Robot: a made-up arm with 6 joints. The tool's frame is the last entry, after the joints. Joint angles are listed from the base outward. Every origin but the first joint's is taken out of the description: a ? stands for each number. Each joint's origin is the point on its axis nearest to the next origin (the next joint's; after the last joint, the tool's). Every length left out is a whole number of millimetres.
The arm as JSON. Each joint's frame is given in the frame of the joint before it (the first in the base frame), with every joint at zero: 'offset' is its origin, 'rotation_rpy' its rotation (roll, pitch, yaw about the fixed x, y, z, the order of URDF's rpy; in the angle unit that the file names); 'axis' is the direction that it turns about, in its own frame. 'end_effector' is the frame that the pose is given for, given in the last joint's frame.
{
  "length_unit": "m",
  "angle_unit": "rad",
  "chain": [
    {
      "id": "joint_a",
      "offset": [
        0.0,
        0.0,
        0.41
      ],
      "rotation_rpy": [
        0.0,
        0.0,
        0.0
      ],
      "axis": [
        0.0,
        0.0,
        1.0
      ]
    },
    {
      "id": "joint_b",
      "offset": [
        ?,
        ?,
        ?
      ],
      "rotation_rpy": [
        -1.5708,
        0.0,
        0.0
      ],
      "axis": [
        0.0,
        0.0,
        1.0
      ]
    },
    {
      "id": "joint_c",
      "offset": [
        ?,
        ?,
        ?
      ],
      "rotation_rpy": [
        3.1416,
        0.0,
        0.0
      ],
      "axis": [
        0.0,
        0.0,
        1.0
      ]
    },
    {
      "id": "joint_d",
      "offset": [
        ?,
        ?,
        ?
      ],
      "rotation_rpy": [
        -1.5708,
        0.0,
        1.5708
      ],
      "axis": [
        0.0,
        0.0,
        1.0
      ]
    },
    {
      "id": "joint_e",
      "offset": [
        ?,
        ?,
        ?
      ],
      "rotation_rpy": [
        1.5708,
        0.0,
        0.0
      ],
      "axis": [
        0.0,
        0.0,
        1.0
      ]
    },
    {
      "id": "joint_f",
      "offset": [
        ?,
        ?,
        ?
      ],
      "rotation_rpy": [
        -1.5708,
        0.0,
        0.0
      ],
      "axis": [
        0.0,
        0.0,
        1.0
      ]
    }
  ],
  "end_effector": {
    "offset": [
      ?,
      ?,
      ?
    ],
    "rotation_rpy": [
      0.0,
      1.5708,
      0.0
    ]
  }
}
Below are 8 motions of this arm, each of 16 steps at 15 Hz.
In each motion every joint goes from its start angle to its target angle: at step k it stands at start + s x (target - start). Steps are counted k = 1, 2, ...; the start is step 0. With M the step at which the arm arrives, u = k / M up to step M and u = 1 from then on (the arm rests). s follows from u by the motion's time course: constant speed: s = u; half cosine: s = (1 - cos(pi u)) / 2; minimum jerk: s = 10 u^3 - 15 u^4 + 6 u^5.
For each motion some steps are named. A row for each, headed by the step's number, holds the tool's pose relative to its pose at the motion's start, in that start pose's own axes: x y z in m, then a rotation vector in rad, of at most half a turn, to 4 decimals.
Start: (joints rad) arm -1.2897 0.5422 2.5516 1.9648 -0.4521 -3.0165
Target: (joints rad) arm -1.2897 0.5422 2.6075 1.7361 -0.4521 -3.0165
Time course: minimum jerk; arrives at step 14
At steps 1, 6, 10, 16:
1: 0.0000 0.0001 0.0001 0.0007 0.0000 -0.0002
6: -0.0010 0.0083 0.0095 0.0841 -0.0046 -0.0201
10: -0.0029 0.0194 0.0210 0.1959 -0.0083 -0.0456
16: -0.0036 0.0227 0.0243 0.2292 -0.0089 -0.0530

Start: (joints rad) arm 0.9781 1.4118 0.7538 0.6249 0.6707 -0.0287
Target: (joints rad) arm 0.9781 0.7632 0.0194 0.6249 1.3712 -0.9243
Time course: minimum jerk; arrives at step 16
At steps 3, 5, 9, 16:
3: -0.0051 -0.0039 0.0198 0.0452 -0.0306 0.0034
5: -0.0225 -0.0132 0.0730 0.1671 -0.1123 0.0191
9: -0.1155 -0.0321 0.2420 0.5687 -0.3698 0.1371
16: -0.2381 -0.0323 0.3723 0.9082 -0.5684 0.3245

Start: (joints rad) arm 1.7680 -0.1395 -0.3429 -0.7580 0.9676 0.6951
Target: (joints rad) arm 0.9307 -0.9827 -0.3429 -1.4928 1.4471 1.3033
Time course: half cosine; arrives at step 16
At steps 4, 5, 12, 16:
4: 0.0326 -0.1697 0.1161 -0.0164 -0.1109 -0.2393
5: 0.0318 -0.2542 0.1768 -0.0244 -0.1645 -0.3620
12: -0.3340 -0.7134 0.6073 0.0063 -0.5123 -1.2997
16: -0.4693 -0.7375 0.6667 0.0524 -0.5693 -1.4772

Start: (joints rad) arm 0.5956 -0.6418 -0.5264 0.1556 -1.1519 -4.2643
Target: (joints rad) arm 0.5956 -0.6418 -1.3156 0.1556 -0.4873 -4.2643
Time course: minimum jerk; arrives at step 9
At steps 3, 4, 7, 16:
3: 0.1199 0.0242 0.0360 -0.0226 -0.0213 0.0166
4: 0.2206 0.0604 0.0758 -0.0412 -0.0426 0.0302
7: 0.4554 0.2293 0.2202 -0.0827 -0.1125 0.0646
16: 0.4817 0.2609 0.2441 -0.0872 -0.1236 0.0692

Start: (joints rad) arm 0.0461 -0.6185 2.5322 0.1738 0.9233 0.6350
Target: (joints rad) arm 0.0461 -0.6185 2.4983 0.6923 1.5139 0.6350
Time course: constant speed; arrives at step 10
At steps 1, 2, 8, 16:
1: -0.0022 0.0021 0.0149 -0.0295 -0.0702 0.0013
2: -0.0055 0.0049 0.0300 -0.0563 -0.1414 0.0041
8: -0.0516 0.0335 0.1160 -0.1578 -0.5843 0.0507
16: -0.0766 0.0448 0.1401 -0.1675 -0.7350 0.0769

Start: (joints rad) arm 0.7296 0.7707 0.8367 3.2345 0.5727 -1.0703
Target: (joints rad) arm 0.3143 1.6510 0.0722 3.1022 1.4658 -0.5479
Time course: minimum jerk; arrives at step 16
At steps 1, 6, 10, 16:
1: 0.0031 0.0036 0.0009 -0.0006 -0.0024 0.0052
6: 0.2522 0.4937 0.1352 -0.0440 -0.3592 0.6070
10: 0.1417 1.2200 0.4440 0.0897 -1.2039 1.3699
16: -0.1231 1.4565 0.6337 0.3387 -1.8586 1.6097

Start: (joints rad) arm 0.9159 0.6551 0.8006 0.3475 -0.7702 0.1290
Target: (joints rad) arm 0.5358 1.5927 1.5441 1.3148 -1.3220 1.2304
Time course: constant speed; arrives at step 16
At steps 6, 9, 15, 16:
6: 0.2290 -0.1731 -0.2093 -0.5818 0.4402 -0.2180
9: 0.3078 -0.2600 -0.3389 -0.8412 0.7089 -0.2587
15: 0.3867 -0.4079 -0.6238 -1.2639 1.3154 -0.1829
16: 0.3900 -0.4272 -0.6724 -1.3182 1.4224 -0.1484

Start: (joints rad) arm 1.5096 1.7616 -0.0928 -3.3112 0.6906 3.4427
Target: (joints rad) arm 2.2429 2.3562 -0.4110 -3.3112 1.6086 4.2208
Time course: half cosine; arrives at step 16
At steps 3, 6, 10, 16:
3: 0.0666 0.0312 -0.0509 -0.0877 0.1623 -0.0106
6: 0.2061 0.0754 -0.2100 -0.2694 0.5989 -0.0057
10: 0.3051 0.0610 -0.4944 -0.3493 1.3182 0.1336
16: 0.2802 0.0204 -0.6794 -0.1477 1.7824 0.3720

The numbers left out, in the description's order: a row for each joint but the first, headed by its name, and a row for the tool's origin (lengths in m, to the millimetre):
joint_b: 0.215 0.0 0.0
joint_c: 0.0 -0.535 0.0
joint_d: 0.737 0.181 0.0
joint_e: 0.0 0.0 0.0
joint_f: 0.0 -0.232 0.0
tool: 0.0 0.0 0.0

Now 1 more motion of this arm.
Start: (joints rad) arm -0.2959 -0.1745 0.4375 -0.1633 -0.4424 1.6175
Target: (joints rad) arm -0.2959 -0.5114 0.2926 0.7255 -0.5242 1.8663
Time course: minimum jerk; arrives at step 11
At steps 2, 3, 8, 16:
2: -0.0122 -0.0059 -0.0024 -0.0477 0.0163 -0.0040
3: -0.0354 -0.0170 -0.0071 -0.1365 0.0480 -0.0111
8: -0.2594 -0.1128 -0.0525 -0.8815 0.4052 -0.0389
16: -0.3023 -0.1286 -0.0597 -1.0021 0.4816 -0.0350

